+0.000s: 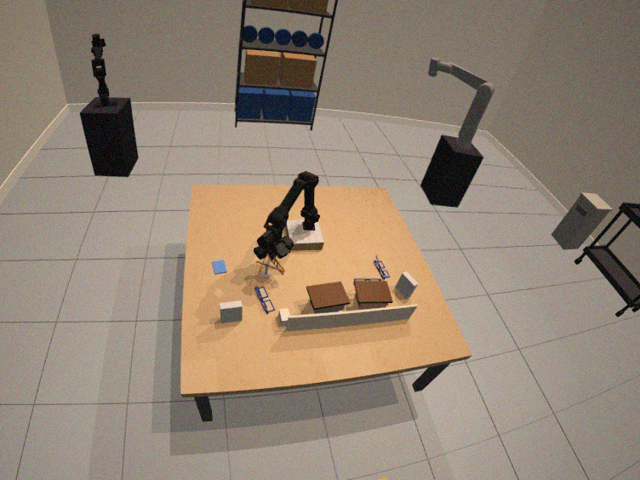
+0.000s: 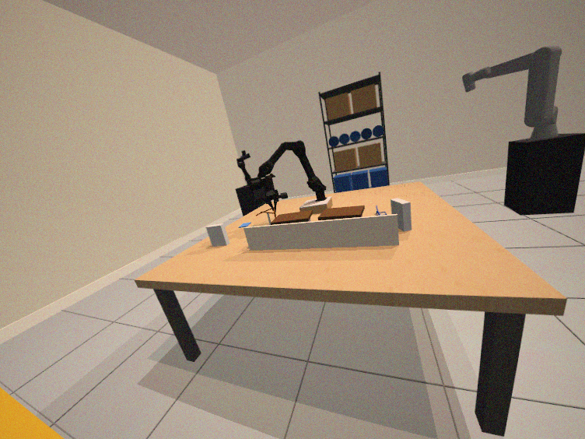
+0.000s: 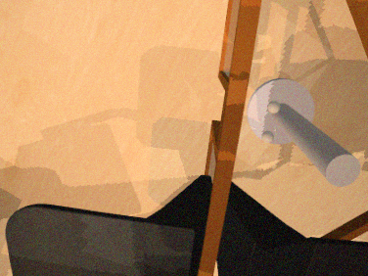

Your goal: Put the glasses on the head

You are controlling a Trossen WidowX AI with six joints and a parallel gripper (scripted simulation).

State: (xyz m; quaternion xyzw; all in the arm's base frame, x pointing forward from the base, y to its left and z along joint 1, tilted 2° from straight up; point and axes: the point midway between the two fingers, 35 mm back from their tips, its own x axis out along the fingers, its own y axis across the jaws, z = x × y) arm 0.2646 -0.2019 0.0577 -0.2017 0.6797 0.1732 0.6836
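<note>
The small grey stand lies 50 mm below my gripper tip, 40 mm ahead of it and 30 mm to the right of it. Round my gripper tip: low white wall: 350 mm to the left, 320 mm ahead, 20 mm below; blue pad: 250 mm to the right, 70 mm below.
</note>
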